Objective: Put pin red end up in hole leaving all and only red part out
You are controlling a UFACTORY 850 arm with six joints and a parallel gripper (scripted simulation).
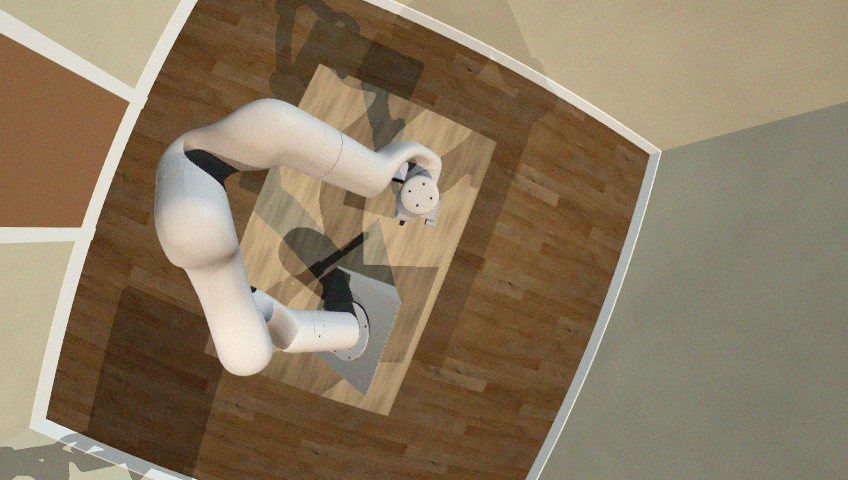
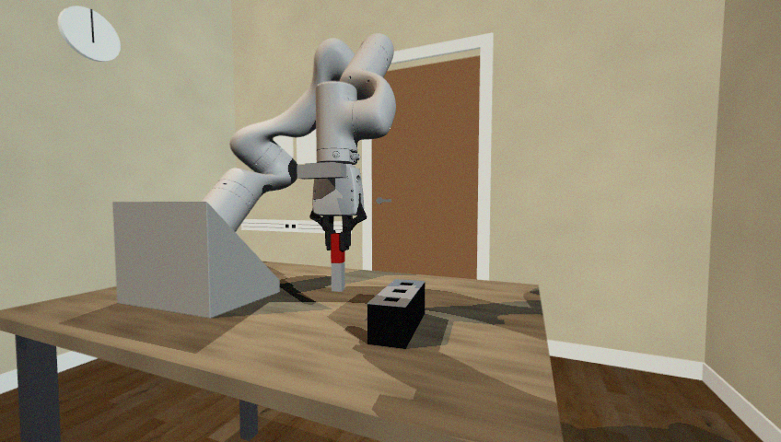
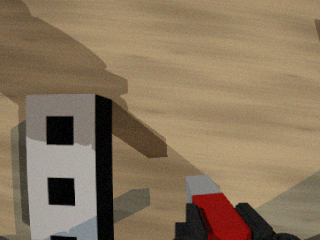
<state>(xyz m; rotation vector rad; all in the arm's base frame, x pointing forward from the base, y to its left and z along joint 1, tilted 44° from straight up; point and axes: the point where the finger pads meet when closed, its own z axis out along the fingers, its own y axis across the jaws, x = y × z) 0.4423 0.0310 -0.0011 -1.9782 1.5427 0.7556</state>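
Right now my hand is 13 cm short of the black block, 13 cm above it and 3 cm to the right of it. The rest, counted from my hand: pin: 2 cm below.
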